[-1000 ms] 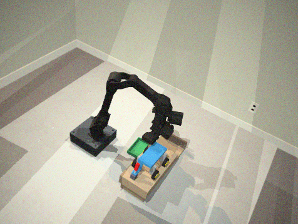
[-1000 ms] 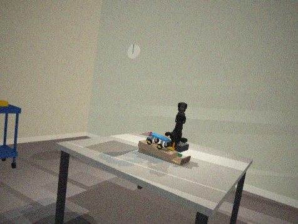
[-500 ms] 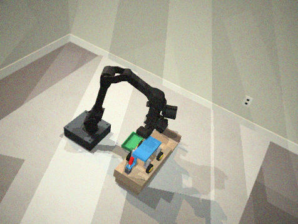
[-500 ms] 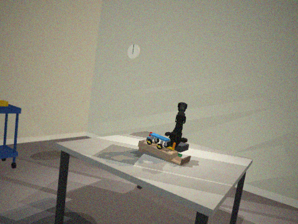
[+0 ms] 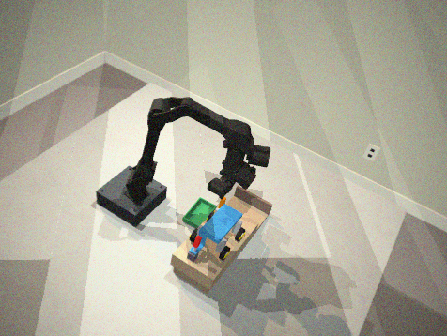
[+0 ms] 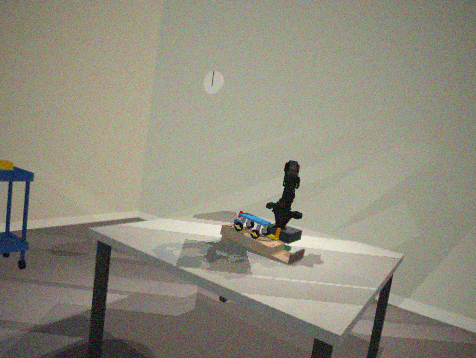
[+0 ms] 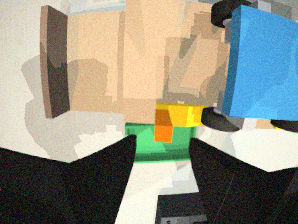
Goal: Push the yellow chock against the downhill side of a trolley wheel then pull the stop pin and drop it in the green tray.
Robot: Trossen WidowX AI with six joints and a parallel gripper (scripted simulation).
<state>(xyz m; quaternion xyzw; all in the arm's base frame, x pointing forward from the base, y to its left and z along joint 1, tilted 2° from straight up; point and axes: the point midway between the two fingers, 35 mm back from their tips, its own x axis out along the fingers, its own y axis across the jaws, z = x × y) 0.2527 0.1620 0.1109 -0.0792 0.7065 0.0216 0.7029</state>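
Now: gripper tip 22 cm to the left of the red-headed stop pin and 7 cm short of it. Also, from my gripper tip: blue-topped trolley (12 cm to the right, 8 cm ahead, 2 cm below); then ramp (11 cm to the right, 9 cm below, 7 cm ahead); then yellow chock (5 cm below, 3 cm to the right).
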